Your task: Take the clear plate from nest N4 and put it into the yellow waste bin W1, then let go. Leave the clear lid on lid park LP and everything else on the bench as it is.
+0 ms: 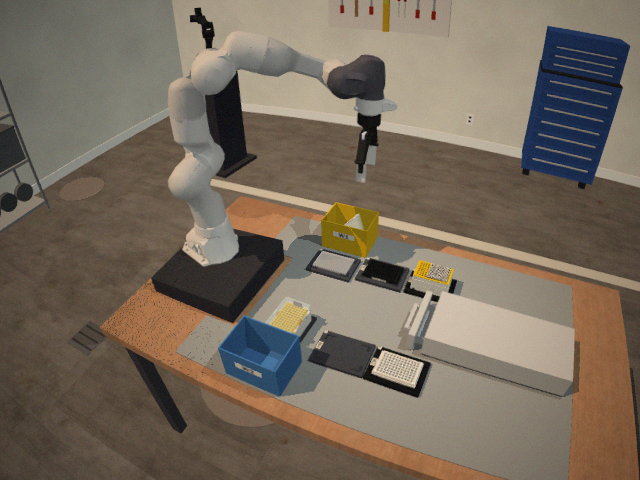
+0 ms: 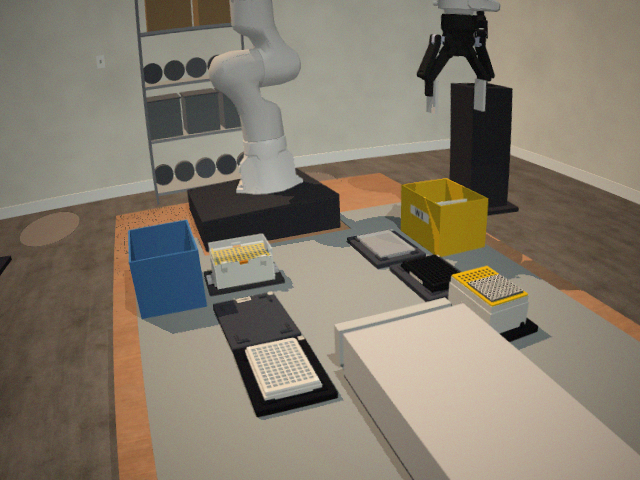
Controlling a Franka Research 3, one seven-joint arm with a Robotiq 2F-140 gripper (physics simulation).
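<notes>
The clear plate (image 1: pixel 355 222) (image 2: pixel 452 202) is inside the yellow waste bin W1 (image 1: pixel 334 243) (image 2: pixel 463 227). It looks pale and leans tilted, partly hidden by the bin walls. My gripper (image 1: pixel 366 171) (image 2: pixel 455 106) is open and empty, high above the bin and apart from it. The clear lid (image 1: pixel 333 262) (image 2: pixel 387 243) lies flat on a dark park beside the bin. A dark nest (image 1: pixel 343 353) (image 2: pixel 258 321) with no plate on it lies near the front, between the blue bin and the white well plate; its label is too small to read.
A blue bin (image 1: pixel 281 364) (image 2: pixel 168 284) stands at the front left, beside a yellow tip rack (image 1: pixel 290 316) (image 2: pixel 241 268). A black plate (image 1: pixel 383 271) (image 2: pixel 431 272), another tip box (image 1: pixel 431 279) (image 2: pixel 488 297), a white well plate (image 1: pixel 398 368) (image 2: pixel 282 365) and a large pale device (image 1: pixel 504 335) (image 2: pixel 465 382) are on the bench.
</notes>
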